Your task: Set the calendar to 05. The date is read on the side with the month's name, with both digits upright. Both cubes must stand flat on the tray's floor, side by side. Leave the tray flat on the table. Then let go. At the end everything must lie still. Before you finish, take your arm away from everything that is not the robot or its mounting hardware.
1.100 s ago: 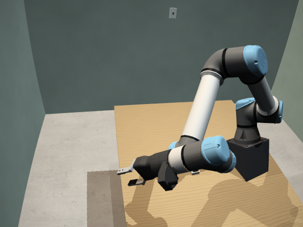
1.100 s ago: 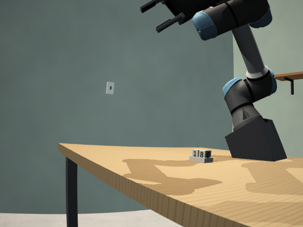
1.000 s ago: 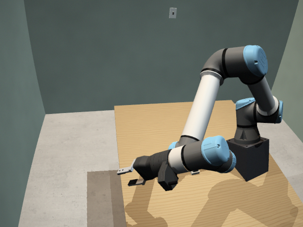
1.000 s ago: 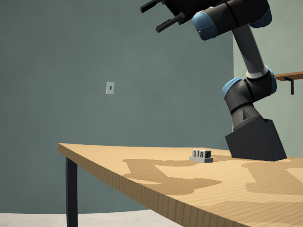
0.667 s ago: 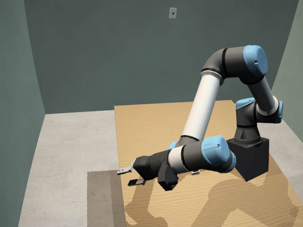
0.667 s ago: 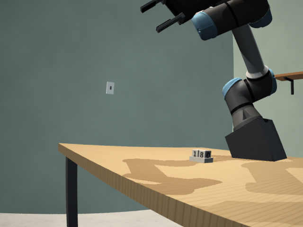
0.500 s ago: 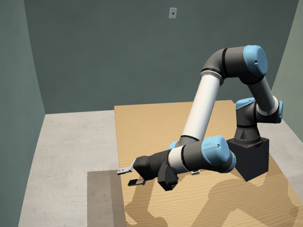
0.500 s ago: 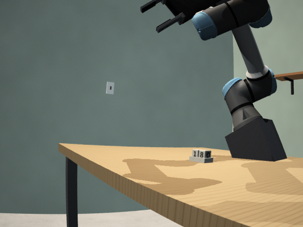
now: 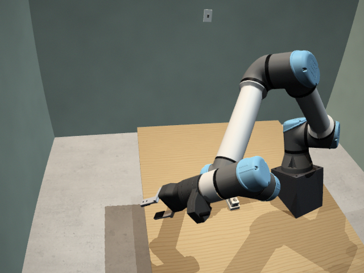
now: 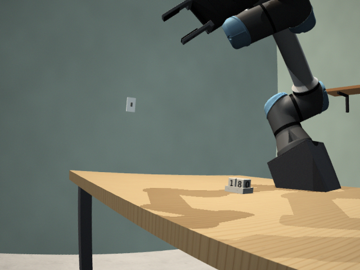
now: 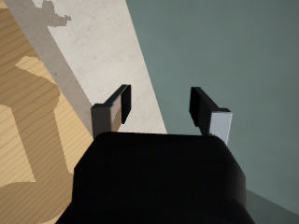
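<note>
My hand is 360 mm past the small calendar tray, 320 mm above it and 260 mm to the left of it.
</note>
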